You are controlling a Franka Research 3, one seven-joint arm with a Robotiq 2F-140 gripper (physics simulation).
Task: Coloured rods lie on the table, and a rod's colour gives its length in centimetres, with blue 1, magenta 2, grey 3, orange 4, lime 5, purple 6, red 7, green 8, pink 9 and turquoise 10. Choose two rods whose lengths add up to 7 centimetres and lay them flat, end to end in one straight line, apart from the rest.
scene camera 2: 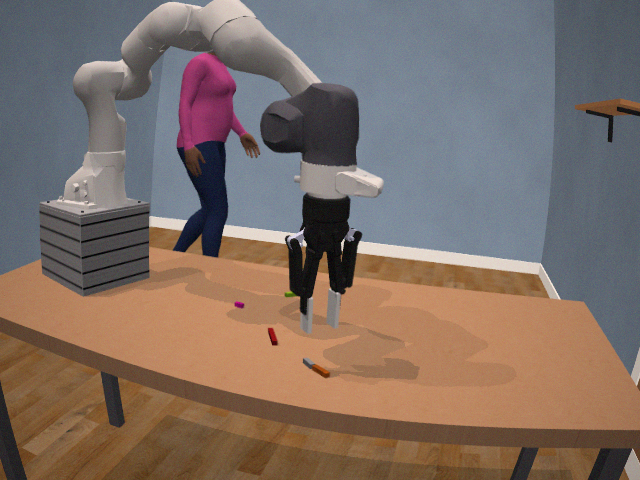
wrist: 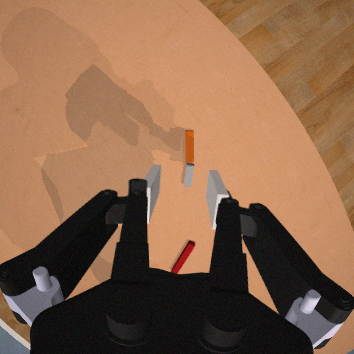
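An orange rod (scene camera 2: pixel 320 370) (wrist: pixel 189 146) lies flat near the table's front edge. A grey rod (scene camera 2: pixel 308 362) (wrist: pixel 188 176) lies flat at its end, the two end to end, nearly in one line with a very slight bend in the wrist view. Their facing ends touch or almost touch. My gripper (scene camera 2: pixel 320 328) (wrist: pixel 183 180) is open and empty, above the table and behind the two rods in the scene view. A red rod (scene camera 2: pixel 272 336) (wrist: pixel 183 257) lies apart from them. A magenta rod (scene camera 2: pixel 239 304) lies farther back. A lime rod (scene camera 2: pixel 290 294) is partly hidden behind the gripper.
The wooden table (scene camera 2: pixel 170 356) (wrist: pixel 250 150) has its front edge beyond the orange and grey rods. The robot's ribbed base block (scene camera 2: pixel 113 248) stands at the table's left. A person (scene camera 2: pixel 206 103) in a pink top stands behind the table. A shelf (scene camera 2: pixel 615 107) is on the right wall.
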